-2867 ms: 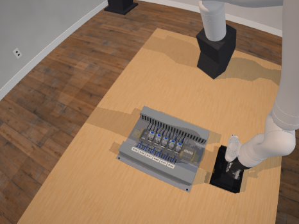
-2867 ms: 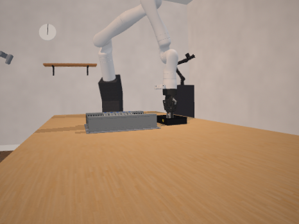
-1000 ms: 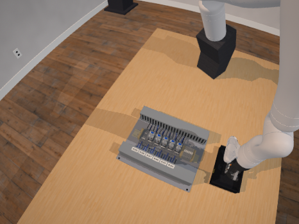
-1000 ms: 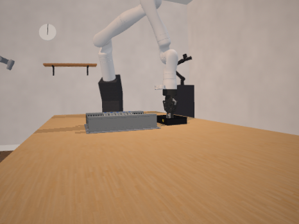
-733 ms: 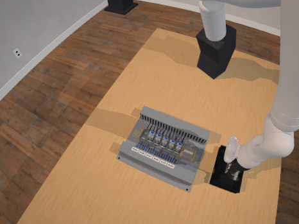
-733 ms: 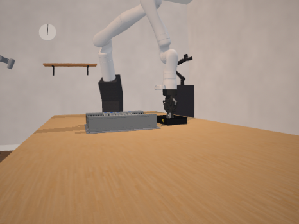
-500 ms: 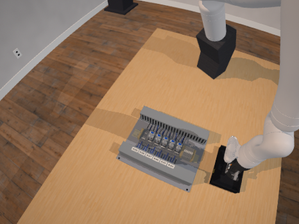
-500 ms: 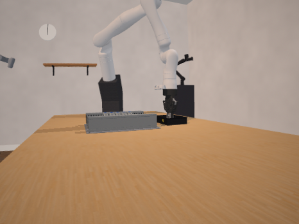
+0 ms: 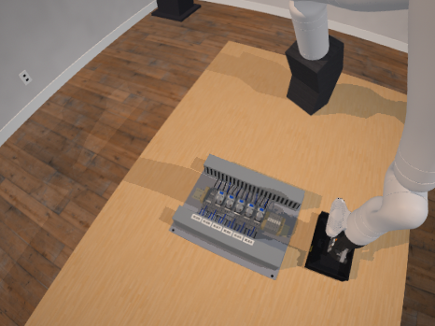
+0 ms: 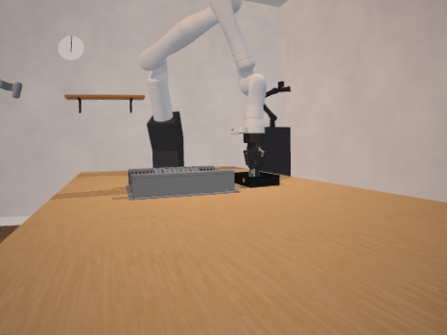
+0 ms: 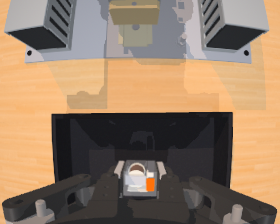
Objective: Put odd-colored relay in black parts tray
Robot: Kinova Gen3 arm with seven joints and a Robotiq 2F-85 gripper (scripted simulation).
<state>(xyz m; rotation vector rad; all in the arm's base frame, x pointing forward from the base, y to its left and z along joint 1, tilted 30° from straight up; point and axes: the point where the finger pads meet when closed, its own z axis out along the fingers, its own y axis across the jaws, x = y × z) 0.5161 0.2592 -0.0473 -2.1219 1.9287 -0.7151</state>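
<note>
My hand is 10 mm above the relay. Round my hand: black parts tray 20 mm below.
</note>
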